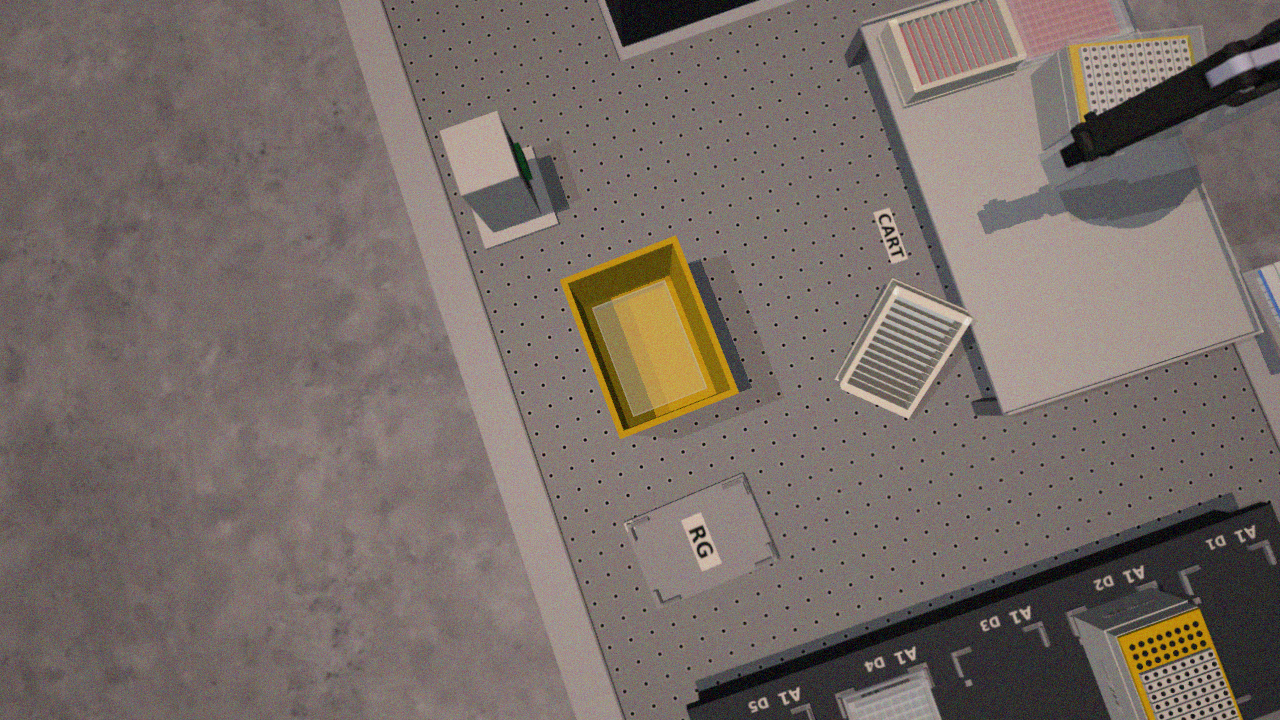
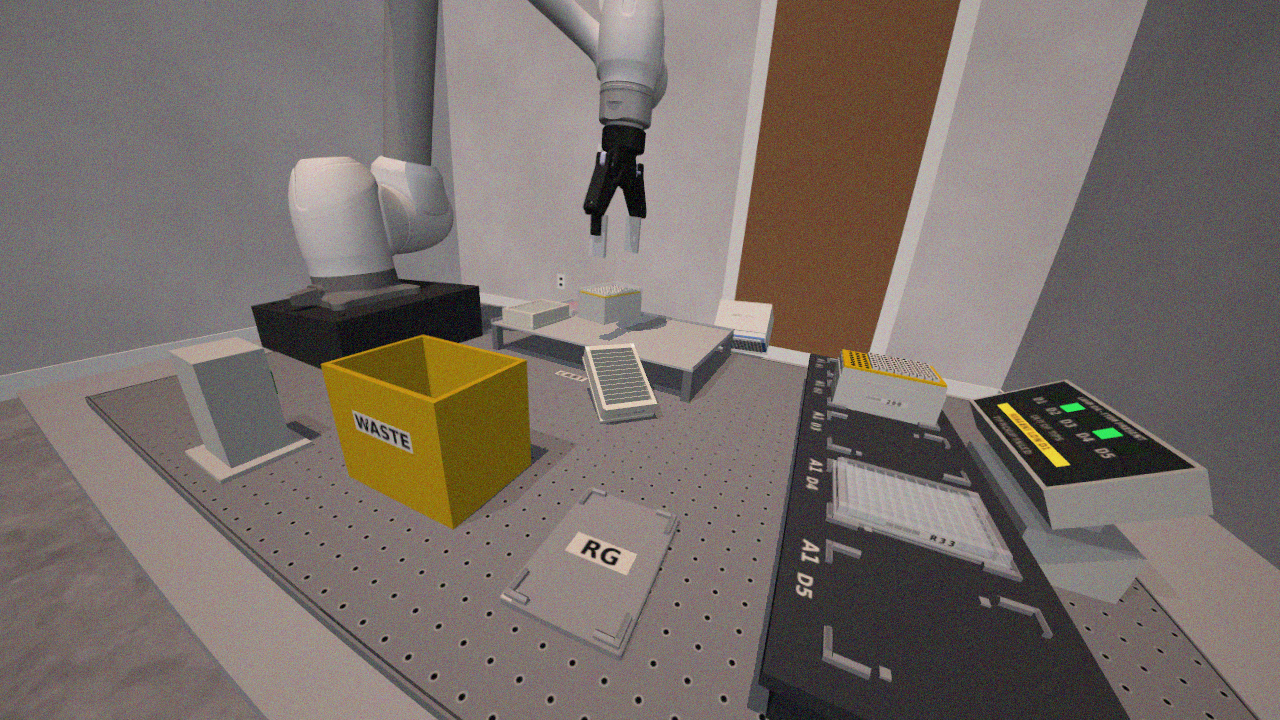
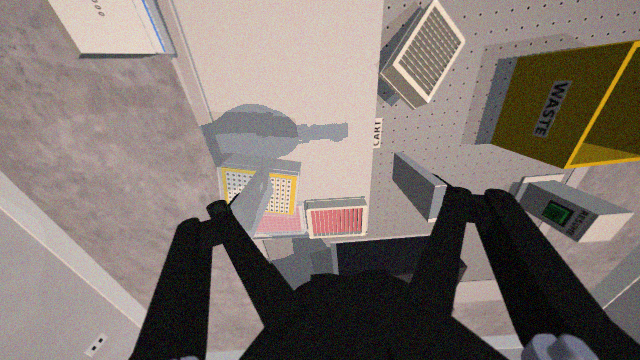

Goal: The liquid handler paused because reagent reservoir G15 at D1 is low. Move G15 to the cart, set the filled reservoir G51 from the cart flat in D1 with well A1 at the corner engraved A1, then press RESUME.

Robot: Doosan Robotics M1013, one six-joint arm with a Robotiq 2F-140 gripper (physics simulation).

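Frame: origin at the arm's base, x left, y back, z up, level; metres.
Seen in the pictures: gripper, fingertip midpoint: (image 2: pixel 615 254) (image 3: pixel 331 172); arm's base, origin of the base link: (image 2: pixel 361 297).
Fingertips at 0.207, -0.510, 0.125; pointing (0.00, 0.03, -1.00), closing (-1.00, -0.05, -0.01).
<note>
Offsets run from my fingertips to a thing's middle, as dx, dy, dz. "*": to the spot under its first point.
A reservoir with pale grey troughs {-0.161, -0.109, -0.175} (image 1: pixel 905 349) (image 2: pixel 619 380) (image 3: pixel 431 52) is tilted on the pegboard, leaning at the cart's edge. A reservoir with red troughs {-0.015, +0.182, -0.143} (image 1: pixel 962 51) (image 2: pixel 537 312) (image 3: pixel 336 221) lies on the cart {+0.054, +0.021, -0.185} (image 1: pixel 1100 331) (image 2: pixel 684 342) (image 3: pixel 300 60). Their labels are not readable. My gripper (image 1: pixel 1069 154) (image 2: pixel 614 243) (image 3: pixel 331 172) is open and empty, high above the cart. Slot D1 {* +0.084, -0.440, -0.159} (image 1: pixel 1239 586) shows bare dark deck. The green RESUME button {-0.492, +0.196, -0.138} (image 1: pixel 521 161) (image 3: pixel 557 213) is on a grey box. The display {* -0.160, -0.634, -0.084} (image 2: pixel 1074 420) has a yellow low-reagent bar for D1.
A yellow-rimmed tip box {+0.120, +0.078, -0.102} (image 1: pixel 1132 71) (image 2: pixel 609 304) (image 3: pixel 282 192) and a pink plate {+0.121, +0.184, -0.151} (image 1: pixel 1069 22) (image 3: pixel 280 223) are on the cart. A tipped white box with a blue edge {+0.310, -0.203, -0.172} (image 2: pixel 744 324) (image 3: pixel 115 25) lies beyond it. The WASTE bin {-0.417, -0.026, -0.151} (image 1: pixel 662 340) (image 2: pixel 429 429) and another tip box {-0.045, -0.478, -0.126} (image 2: pixel 886 389) stand nearby.
</note>
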